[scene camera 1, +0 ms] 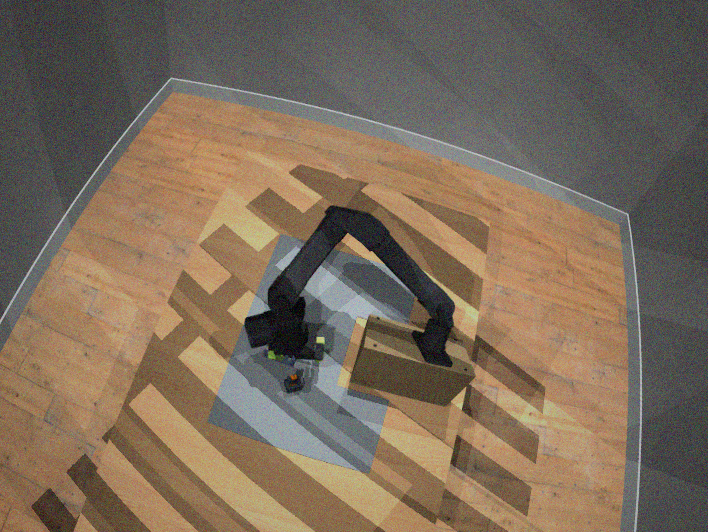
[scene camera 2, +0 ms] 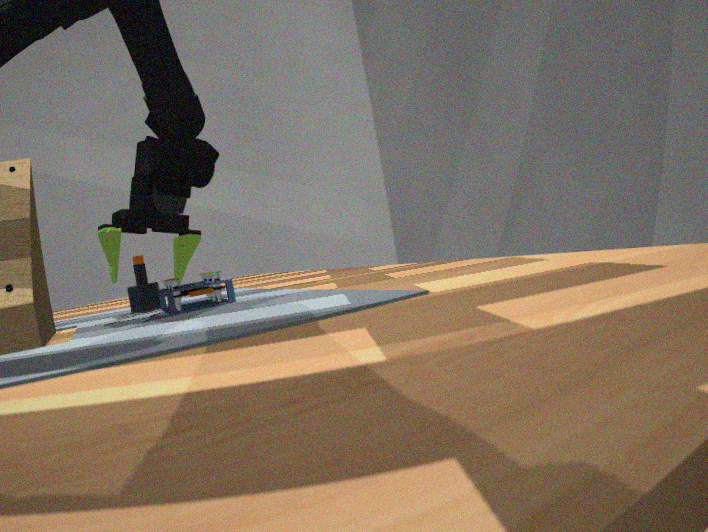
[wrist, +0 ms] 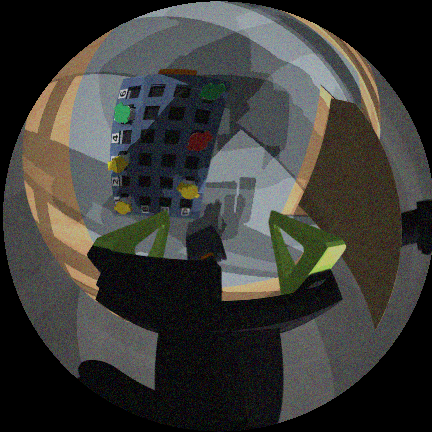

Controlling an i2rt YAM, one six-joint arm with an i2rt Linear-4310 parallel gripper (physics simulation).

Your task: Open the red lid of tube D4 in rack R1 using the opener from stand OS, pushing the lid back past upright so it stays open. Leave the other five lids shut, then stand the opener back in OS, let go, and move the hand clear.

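Seen in the pictures: gripper, between the fingertips: [scene camera 1: 300, 359] [scene camera 2: 146, 284] [wrist: 218, 215]; arm's base, origin of its link: [scene camera 1: 430, 349] [wrist: 396, 229].
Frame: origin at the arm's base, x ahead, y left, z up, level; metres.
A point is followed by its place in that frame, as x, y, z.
Observation:
Rack R1 [wrist: 154, 102] @[0.371, -0.056, -0.136] [scene camera 2: 230, 290] @[0.397, -0.087, -0.150] is blue and stands on the mat. In the wrist view the red lid of D4 [wrist: 200, 141] @[0.336, -0.024, -0.124] looks shut, as do yellow lids at A1 [wrist: 122, 207] @[0.402, 0.025, -0.124], D2 [wrist: 189, 190] @[0.343, 0.014, -0.124] and A3 [wrist: 118, 164] @[0.397, -0.013, -0.124], and green lids at A5 [wrist: 123, 114] @[0.391, -0.050, -0.124] and D6 [wrist: 213, 91] @[0.331, -0.062, -0.124]. The dark opener with an orange top [scene camera 2: 139, 260] @[0.326, 0.110, -0.088] [scene camera 1: 293, 377] @[0.325, 0.107, -0.092] stands upright in black stand OS [scene camera 2: 143, 298] @[0.318, 0.088, -0.147] [scene camera 1: 294, 385] [wrist: 204, 241] @[0.326, 0.093, -0.143], beside the rack. My gripper [scene camera 2: 147, 280] @[0.317, 0.040, -0.125] [wrist: 218, 215] @[0.317, 0.040, -0.125] is open and holds nothing. In scene view 2 its green fingertips appear either side of the opener's shaft; exact depth is unclear.
A blue-grey mat [scene camera 1: 337, 440] @[0.182, 0.238, -0.166] [scene camera 2: 366, 300] @[0.418, -0.346, -0.166] lies under the rack and stand on the wooden surface [scene camera 1: 549, 343]. A wooden box [scene camera 1: 406, 371] @[0.057, 0.073, 0.007] [scene camera 2: 14, 257] @[0.142, -0.083, -0.067] [wrist: 355, 190] @[0.169, -0.014, -0.089] stands beside the mat, under the arm's base. An orange bar [wrist: 177, 72] @[0.357, -0.085, -0.142] [scene camera 2: 201, 291] @[0.357, -0.090, -0.144] shows at the rack's side.

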